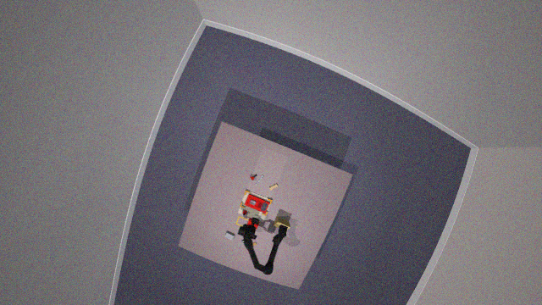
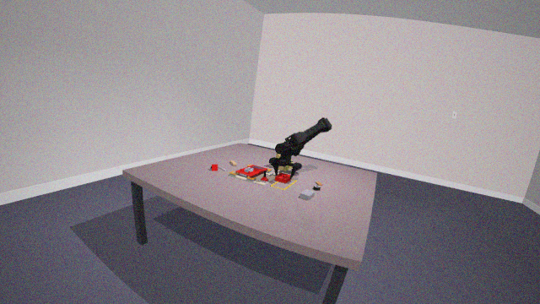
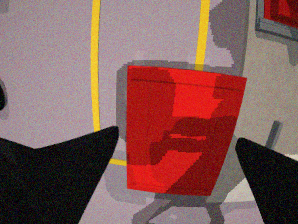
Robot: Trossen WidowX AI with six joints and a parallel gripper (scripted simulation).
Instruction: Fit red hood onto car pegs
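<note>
Right now the red hood is right at my gripper tip. Also, from my gripper tip: black wheel (210 mm to the left, 30 mm ahead, 10 mm below); then tan piece (380 mm to the right, 70 mm behind, 10 mm below).
</note>
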